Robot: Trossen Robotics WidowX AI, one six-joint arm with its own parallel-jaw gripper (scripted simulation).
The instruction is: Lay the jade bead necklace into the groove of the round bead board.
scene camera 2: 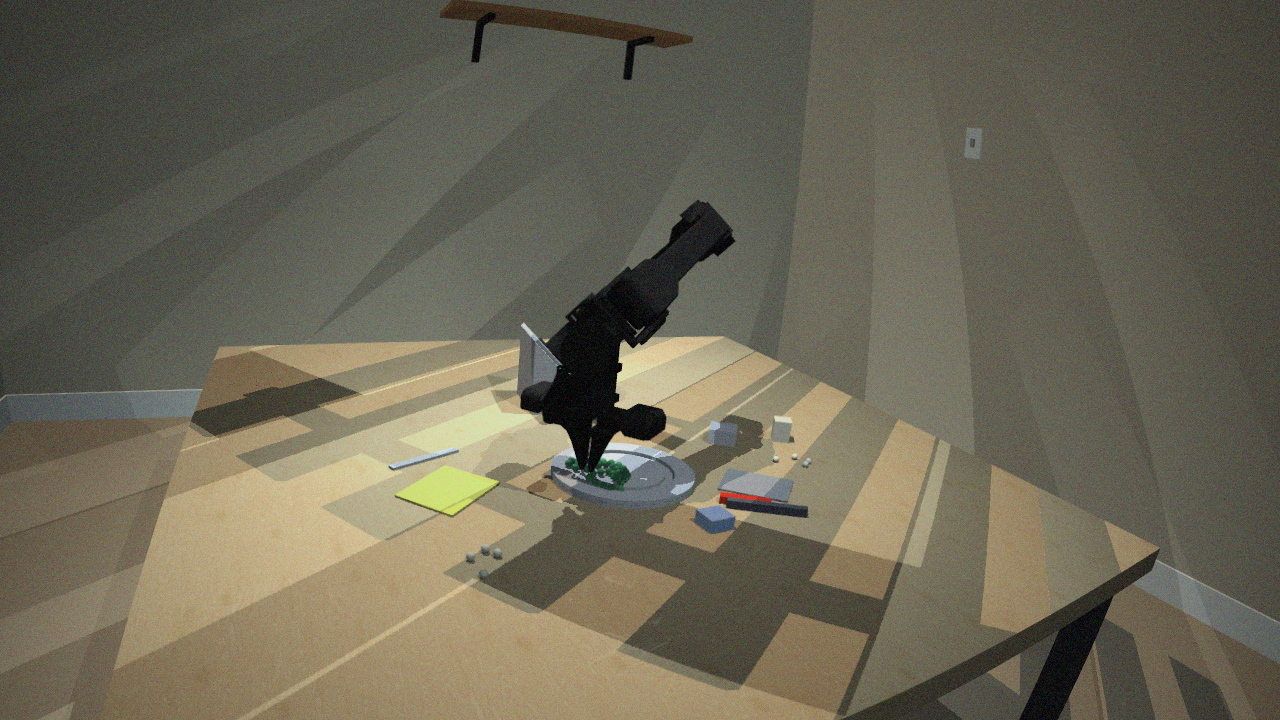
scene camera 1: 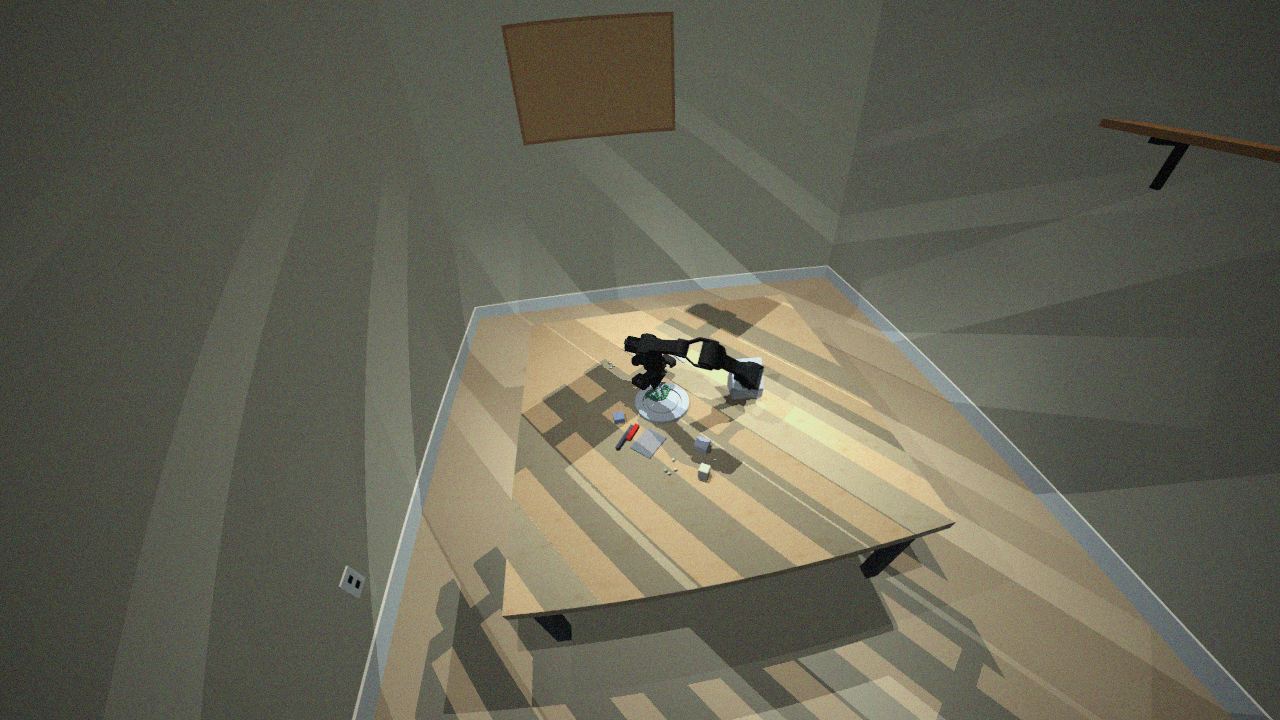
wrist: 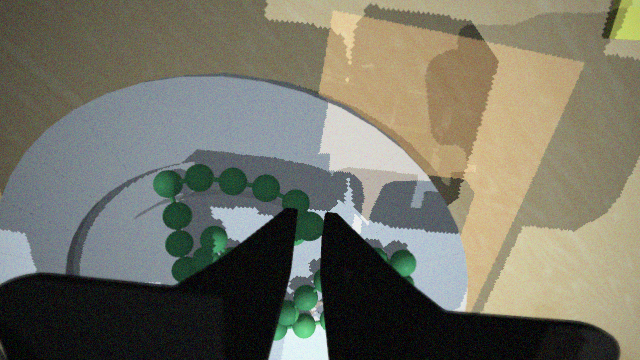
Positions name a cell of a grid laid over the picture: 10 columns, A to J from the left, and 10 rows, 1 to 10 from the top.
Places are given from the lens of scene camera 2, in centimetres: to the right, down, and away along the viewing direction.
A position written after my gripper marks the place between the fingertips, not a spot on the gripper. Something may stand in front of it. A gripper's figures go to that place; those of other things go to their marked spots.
my gripper (scene camera 2: E7): -7, 15, 97
blue block (scene camera 2: F8): 9, 19, 87
grey plate (scene camera 2: F7): 14, 17, 103
The marked spots on the grey plate and the blue block are 17 cm apart.
